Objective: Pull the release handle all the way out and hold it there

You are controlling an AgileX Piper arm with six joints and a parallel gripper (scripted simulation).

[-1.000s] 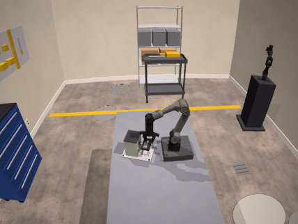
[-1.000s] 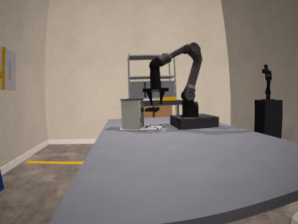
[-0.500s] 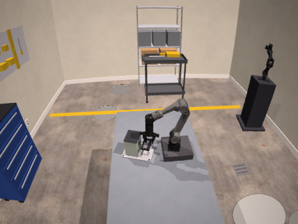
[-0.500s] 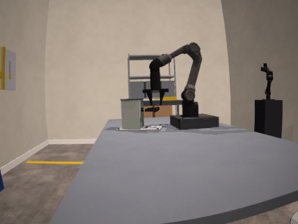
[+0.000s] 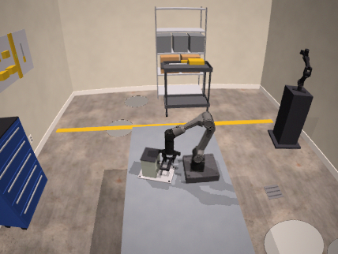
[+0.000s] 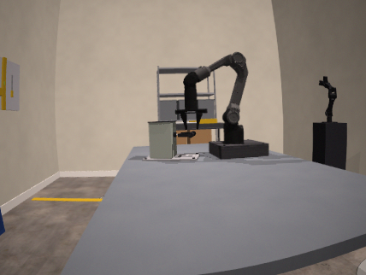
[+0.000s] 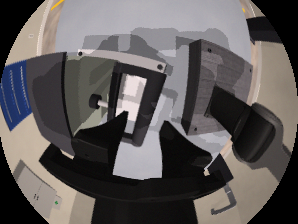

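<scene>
Right now the base plate is 90 mm ahead of my hand, 10 mm to the right of it and 130 mm below it.
</scene>
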